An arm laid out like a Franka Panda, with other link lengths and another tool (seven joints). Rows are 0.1 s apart.
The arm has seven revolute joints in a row. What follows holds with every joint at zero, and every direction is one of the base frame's. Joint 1 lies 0.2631 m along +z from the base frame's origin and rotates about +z. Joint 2 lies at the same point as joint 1 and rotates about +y. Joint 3 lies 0.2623 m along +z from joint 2 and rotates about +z. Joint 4 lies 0.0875 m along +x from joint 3 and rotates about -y. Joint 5 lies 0.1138 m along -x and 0.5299 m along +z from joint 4 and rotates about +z. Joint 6 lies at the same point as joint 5 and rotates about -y. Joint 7 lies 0.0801 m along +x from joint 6 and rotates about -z. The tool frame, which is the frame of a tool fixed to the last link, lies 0.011 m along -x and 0.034 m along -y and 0.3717 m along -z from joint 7; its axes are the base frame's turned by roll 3.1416, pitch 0.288 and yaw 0.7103 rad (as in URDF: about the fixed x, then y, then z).
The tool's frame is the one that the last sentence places.
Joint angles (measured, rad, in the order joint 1, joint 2, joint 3, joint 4, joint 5, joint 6, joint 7), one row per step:
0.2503, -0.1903, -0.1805, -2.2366, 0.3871, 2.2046, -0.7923
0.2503, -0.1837, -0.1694, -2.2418, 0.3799, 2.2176, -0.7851
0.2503, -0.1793, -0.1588, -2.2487, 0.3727, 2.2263, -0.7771
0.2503, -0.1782, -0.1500, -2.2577, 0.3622, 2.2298, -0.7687
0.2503, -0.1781, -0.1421, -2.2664, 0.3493, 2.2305, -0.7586
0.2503, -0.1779, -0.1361, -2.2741, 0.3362, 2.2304, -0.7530
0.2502, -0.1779, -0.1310, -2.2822, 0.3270, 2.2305, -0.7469
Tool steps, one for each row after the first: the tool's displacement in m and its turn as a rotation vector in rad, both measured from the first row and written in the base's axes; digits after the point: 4 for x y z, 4 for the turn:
-0.0009, 0.0039, -0.0070, -0.0106, 0.0009, 0.0031
-0.0038, 0.0080, -0.0140, -0.0200, 0.0054, 0.0066
-0.0087, 0.0106, -0.0210, -0.0309, 0.0135, 0.0117
-0.0143, 0.0122, -0.0274, -0.0430, 0.0230, 0.0164
-0.0192, 0.0126, -0.0333, -0.0555, 0.0309, 0.0238
-0.0242, 0.0131, -0.0390, -0.0645, 0.0394, 0.0278

